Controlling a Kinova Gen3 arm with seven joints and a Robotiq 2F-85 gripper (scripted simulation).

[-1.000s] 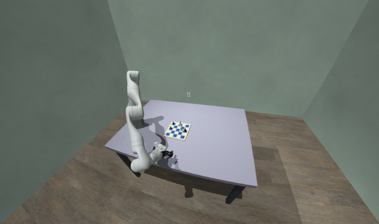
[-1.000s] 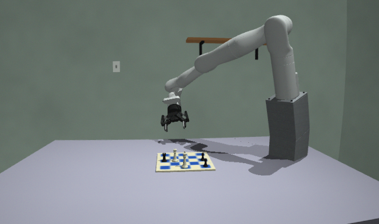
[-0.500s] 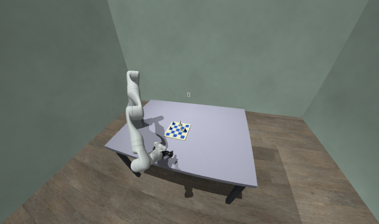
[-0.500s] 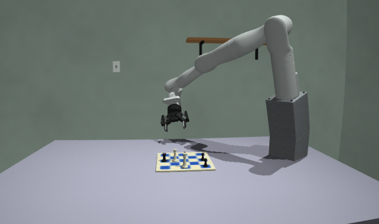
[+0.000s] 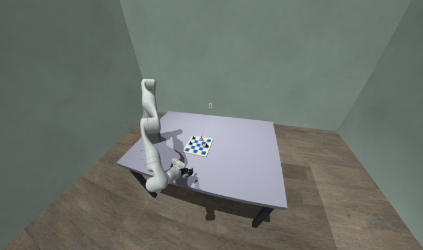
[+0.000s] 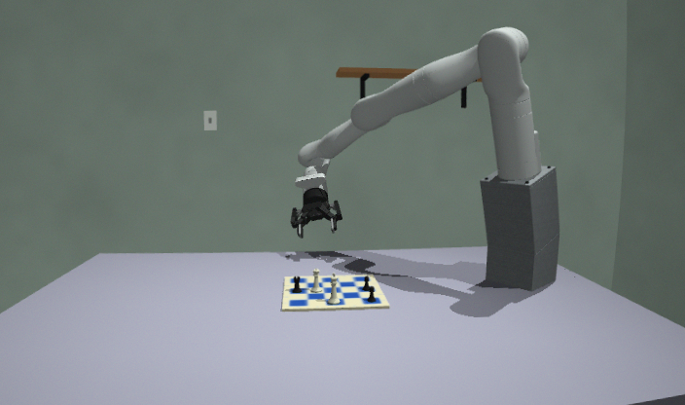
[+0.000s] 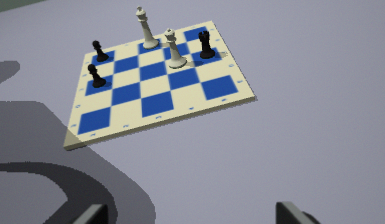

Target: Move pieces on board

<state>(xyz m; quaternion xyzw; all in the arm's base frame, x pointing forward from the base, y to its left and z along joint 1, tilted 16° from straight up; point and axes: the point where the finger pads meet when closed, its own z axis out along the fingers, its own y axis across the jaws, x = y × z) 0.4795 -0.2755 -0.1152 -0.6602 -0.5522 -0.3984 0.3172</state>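
Now: hand 10 mm past the white king, 360 mm to the right of it and 40 mm above it. Also, from my hand: black rook: 60 mm ahead, 280 mm to the left, 60 mm below; then cream chessboard: 20 mm behind, 280 mm to the left, 80 mm below.
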